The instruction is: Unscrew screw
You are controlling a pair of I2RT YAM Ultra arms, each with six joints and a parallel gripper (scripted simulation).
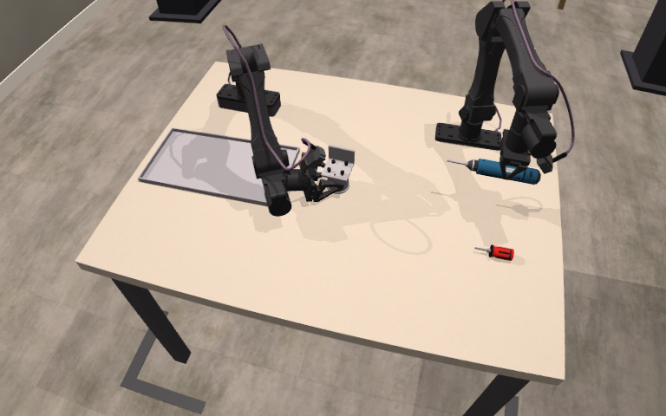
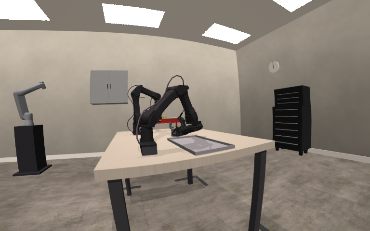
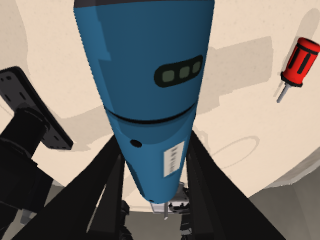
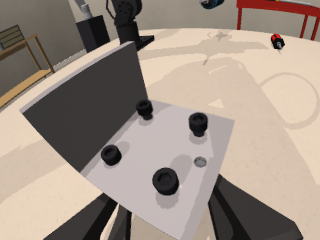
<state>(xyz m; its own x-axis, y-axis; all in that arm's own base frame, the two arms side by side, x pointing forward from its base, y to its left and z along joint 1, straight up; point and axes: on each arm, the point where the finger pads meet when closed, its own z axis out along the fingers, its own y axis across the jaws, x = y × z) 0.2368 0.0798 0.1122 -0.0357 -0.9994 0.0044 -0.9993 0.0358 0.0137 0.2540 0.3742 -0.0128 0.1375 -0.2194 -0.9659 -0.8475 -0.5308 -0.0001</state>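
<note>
My right gripper is now 50 mm below the grey L-shaped bracket. Also, from my right hand: shallow grey tray (350 mm to the right, 20 mm below); small red-handled screwdriver (140 mm ahead, 430 mm to the left, 10 mm below).
</note>
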